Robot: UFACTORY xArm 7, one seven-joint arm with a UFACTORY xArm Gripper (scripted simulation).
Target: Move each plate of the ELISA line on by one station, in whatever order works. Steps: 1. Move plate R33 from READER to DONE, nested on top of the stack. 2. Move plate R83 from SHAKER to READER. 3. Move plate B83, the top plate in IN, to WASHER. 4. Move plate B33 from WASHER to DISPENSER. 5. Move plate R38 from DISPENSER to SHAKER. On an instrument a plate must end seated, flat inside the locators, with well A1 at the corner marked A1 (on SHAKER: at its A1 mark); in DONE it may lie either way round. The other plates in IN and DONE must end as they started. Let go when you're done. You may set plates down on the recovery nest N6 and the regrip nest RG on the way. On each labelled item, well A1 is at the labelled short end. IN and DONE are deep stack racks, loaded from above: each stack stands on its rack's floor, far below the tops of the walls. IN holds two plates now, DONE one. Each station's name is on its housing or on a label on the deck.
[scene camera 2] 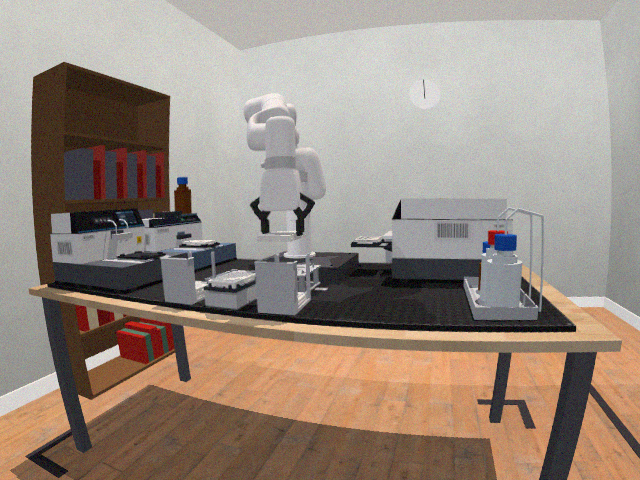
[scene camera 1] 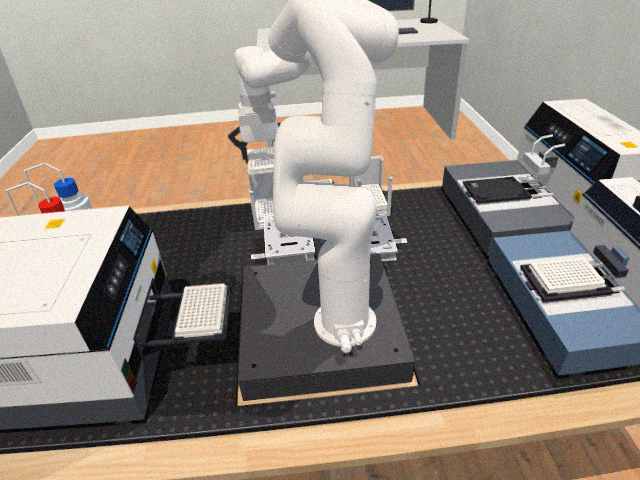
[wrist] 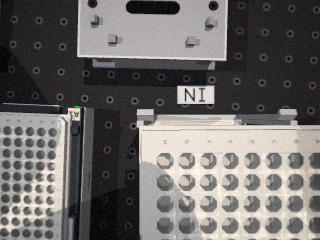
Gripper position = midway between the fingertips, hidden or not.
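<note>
The gripper is visible at (scene camera 1: 263, 160) and at (scene camera 2: 282, 235).
</note>
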